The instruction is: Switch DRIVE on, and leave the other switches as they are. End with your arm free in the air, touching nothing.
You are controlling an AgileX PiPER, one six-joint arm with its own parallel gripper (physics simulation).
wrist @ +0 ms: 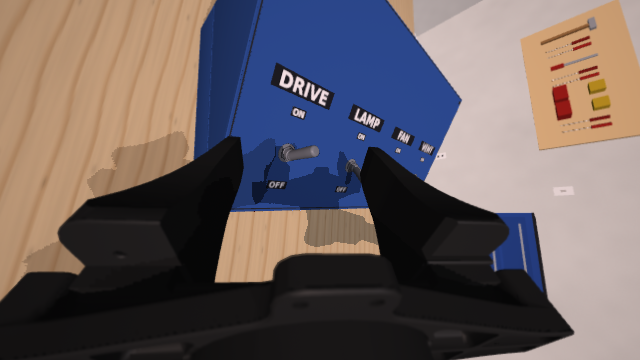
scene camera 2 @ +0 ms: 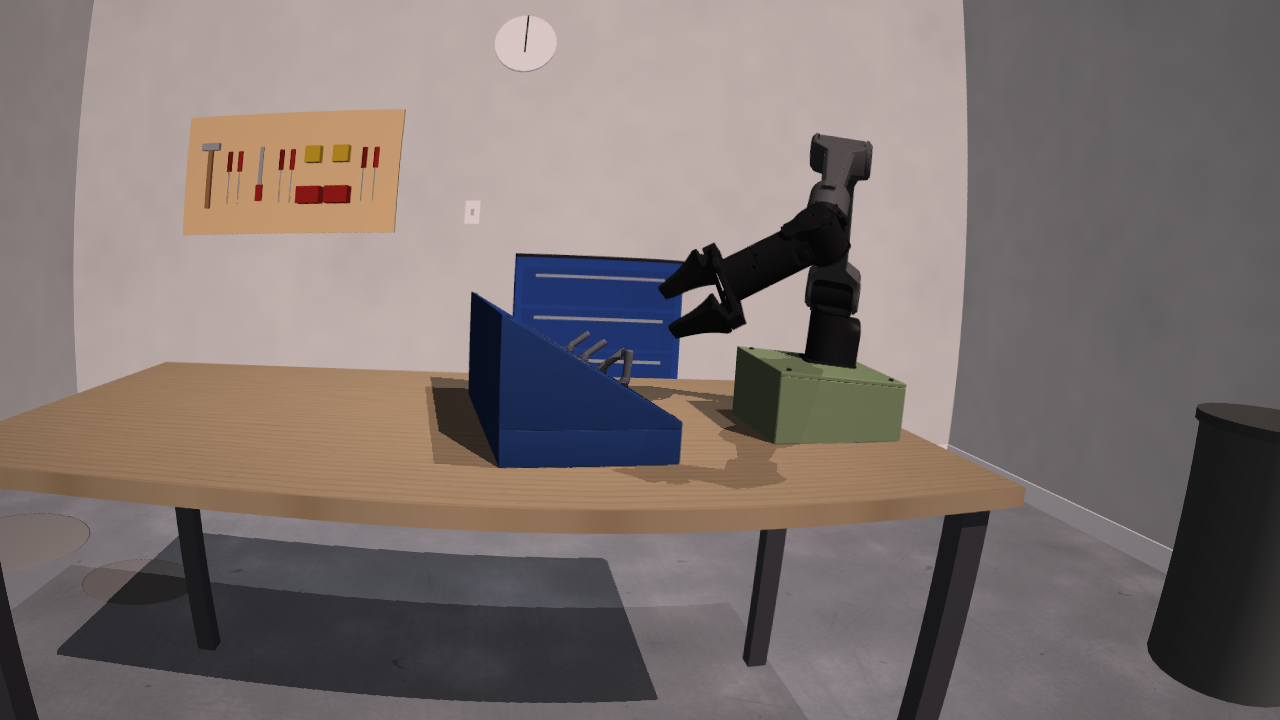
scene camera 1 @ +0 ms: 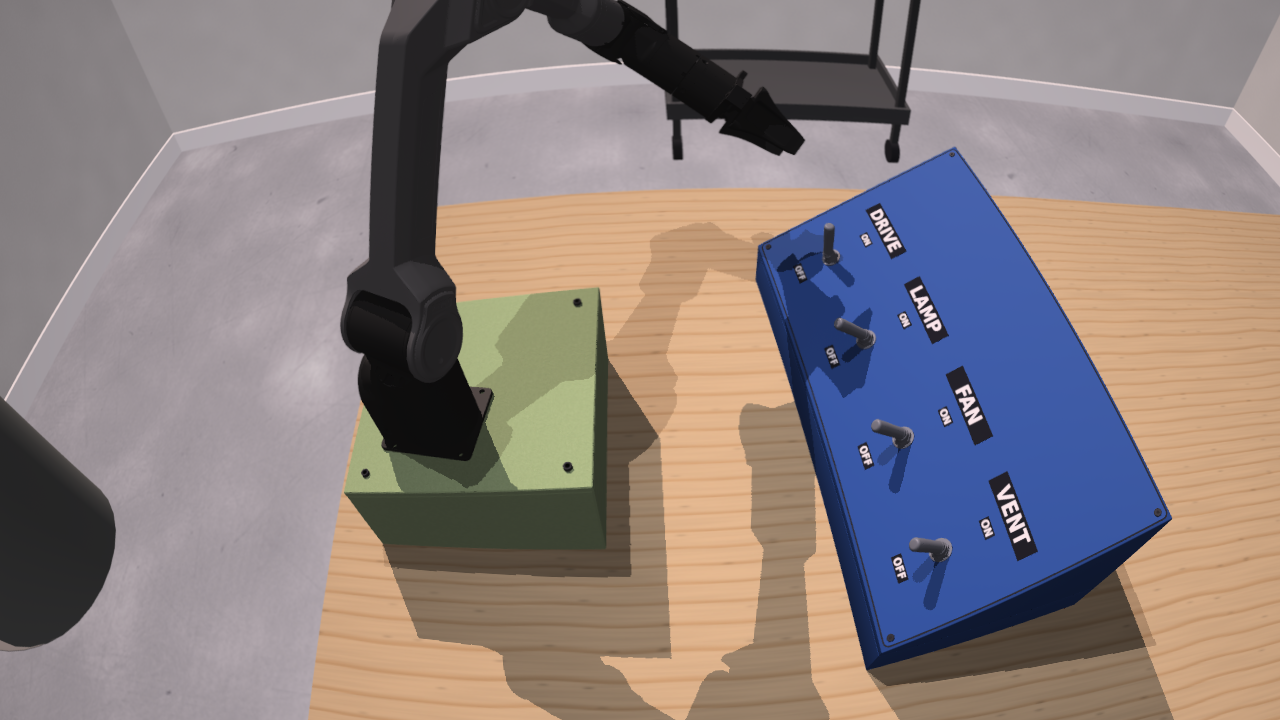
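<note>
A blue sloped switch box (scene camera 1: 1029, 295) (scene camera 2: 572, 402) (wrist: 325, 30) carries the levers. The DRIVE lever (scene camera 1: 828, 241) (scene camera 2: 627, 365) (wrist: 301, 152) stands more upright than the others in scene camera 2, leaning to its ON side. The LAMP lever (scene camera 1: 854, 331) (wrist: 354, 168), FAN lever (scene camera 1: 893, 433) and VENT lever (scene camera 1: 930, 548) lean toward OFF. My gripper (scene camera 1: 795, 145) (scene camera 2: 667, 311) (wrist: 305, 157) is open and empty, in the air in front of and above the DRIVE end. Its fingers stand apart from the box. In the wrist view the right finger partly hides the LAMP lever.
The arm stands on a green base block (scene camera 1: 546, 402) (scene camera 2: 832, 407) on the wooden table (scene camera 1: 707, 358) (scene camera 2: 268, 429). A dark cart (scene camera 1: 787, 113) is behind the table. A blue drawer cabinet (scene camera 2: 590, 300) and a tool board (scene camera 2: 290, 219) (wrist: 575, 135) are beyond the box.
</note>
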